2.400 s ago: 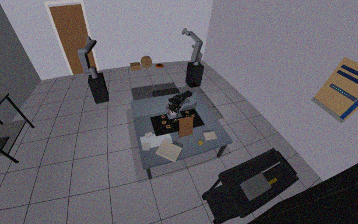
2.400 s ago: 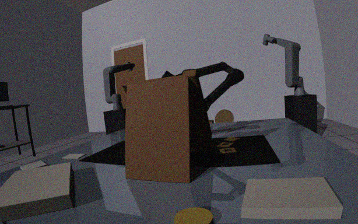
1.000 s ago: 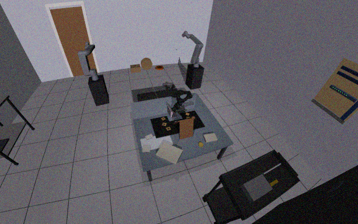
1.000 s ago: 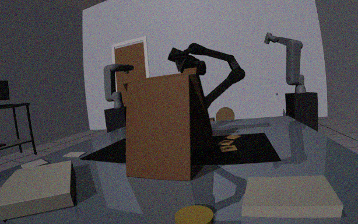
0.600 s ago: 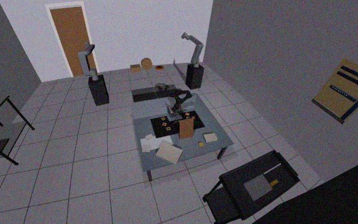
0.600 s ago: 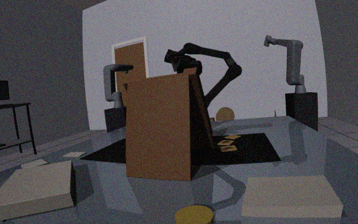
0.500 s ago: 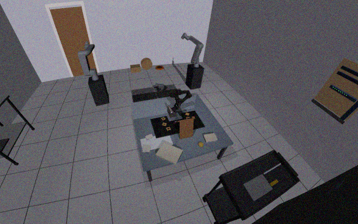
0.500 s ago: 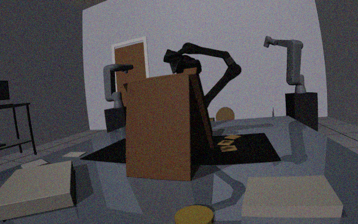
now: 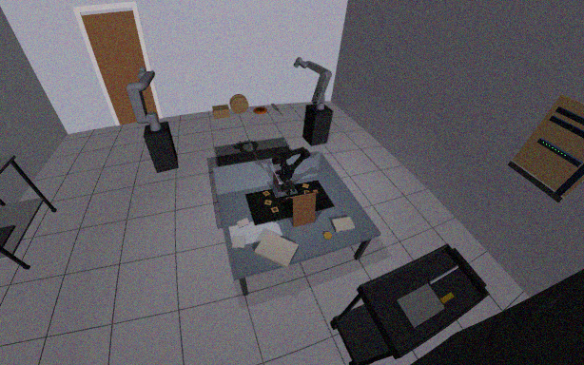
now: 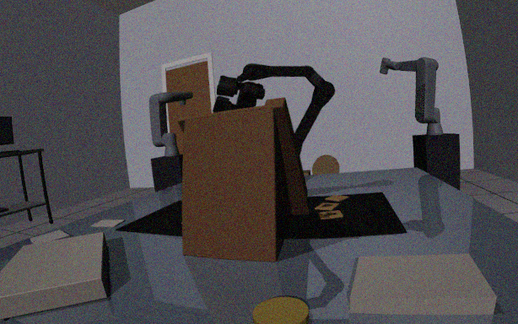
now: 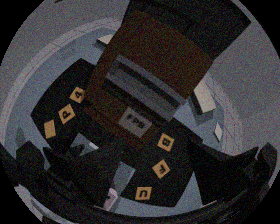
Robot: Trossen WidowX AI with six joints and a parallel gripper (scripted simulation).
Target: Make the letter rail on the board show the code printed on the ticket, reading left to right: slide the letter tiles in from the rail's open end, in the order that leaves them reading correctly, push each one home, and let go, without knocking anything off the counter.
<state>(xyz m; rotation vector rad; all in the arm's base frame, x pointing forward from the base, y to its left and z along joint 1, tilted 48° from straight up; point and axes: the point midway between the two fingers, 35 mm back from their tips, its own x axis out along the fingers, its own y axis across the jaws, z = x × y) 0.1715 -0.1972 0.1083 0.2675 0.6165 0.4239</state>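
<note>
Right now the tan letter tile is 240 mm below my gripper tip, 160 mm to the right of it and 20 mm behind it. From my gripper tip the other things lie so: black mat (240 mm below, 40 mm to the left, 10 mm behind); white printed slip (170 mm below, 70 mm ahead, 10 mm to the left); pale block (470 mm ahead, 350 mm to the left, 230 mm below).
</note>
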